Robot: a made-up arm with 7 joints.
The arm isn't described. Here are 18 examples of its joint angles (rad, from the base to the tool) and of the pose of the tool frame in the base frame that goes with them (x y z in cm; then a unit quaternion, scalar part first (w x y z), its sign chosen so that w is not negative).
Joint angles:
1: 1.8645 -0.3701 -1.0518 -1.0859 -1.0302 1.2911 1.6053
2: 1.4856 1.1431 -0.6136 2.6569 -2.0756 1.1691 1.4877
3: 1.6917 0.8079 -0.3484 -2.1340 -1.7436 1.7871 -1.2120
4: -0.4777 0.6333 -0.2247 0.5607 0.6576 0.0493 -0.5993
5: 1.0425 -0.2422 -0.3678 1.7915 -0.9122 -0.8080 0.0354
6: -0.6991 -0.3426 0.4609 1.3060 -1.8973 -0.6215 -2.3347
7: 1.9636 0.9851 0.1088 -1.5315 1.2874 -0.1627 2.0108
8: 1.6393 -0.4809 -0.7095 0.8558 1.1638 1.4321 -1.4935
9: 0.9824 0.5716 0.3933 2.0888 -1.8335 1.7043 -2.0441
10: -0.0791 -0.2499 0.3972 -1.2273 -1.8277 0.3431 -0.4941
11: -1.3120 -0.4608 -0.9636 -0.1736 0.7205 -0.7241 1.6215
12: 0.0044 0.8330 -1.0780 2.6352 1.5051 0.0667 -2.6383
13: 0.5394 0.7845 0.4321 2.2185 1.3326 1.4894 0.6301
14: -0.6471 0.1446 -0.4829 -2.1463 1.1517 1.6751 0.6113
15: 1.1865 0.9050 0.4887 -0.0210 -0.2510 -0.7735 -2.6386
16: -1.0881 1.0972 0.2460 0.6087 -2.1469 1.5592 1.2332
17: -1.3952 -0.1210 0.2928 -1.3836 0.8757 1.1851 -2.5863
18: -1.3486 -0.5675 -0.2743 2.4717 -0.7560 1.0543 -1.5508
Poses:
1: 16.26 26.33 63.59 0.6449 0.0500 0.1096 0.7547
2: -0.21 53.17 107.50 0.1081 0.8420 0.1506 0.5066
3: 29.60 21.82 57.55 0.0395 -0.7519 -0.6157 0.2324
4: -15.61 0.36 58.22 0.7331 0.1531 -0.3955 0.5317
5: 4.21 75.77 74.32 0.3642 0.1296 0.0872 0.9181
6: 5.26 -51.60 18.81 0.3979 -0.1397 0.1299 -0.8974
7: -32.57 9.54 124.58 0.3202 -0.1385 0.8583 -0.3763
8: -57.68 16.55 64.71 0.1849 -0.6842 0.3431 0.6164
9: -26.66 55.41 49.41 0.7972 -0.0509 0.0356 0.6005
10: -9.21 -8.40 18.06 0.4981 0.2315 0.5028 -0.6674
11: 3.70 -27.81 51.42 0.6558 -0.7490 -0.0601 -0.0726
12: 46.57 17.98 89.99 0.5053 0.2430 -0.6070 -0.5632
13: 14.10 -33.61 51.93 0.5952 0.2793 -0.7446 -0.1153
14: 49.14 56.24 18.64 0.5683 0.4469 -0.0293 0.6902
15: 16.37 -8.99 60.84 0.3486 -0.9209 0.0312 -0.1713
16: 32.60 17.51 13.87 0.5532 0.8295 -0.0515 0.0571
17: 5.95 -3.01 -32.25 0.4720 -0.4267 -0.4324 0.6389
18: -1.63 17.56 43.45 0.5445 0.0936 0.7160 0.4268
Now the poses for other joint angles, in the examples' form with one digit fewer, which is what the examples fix.
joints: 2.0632 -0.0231 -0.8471 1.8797 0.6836 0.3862 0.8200
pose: 32.5 24.8 63.0 0.083 0.708 -0.509 -0.482
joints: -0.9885 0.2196 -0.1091 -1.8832 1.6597 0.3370 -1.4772
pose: 12.5 43.1 -17.4 0.353 -0.488 -0.773 0.199
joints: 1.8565 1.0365 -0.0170 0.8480 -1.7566 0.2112 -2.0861
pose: 47.2 2.3 93.1 0.112 0.961 0.247 0.050
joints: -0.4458 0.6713 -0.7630 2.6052 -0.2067 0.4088 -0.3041
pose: -10.1 26.4 55.7 0.154 -0.194 -0.238 0.939
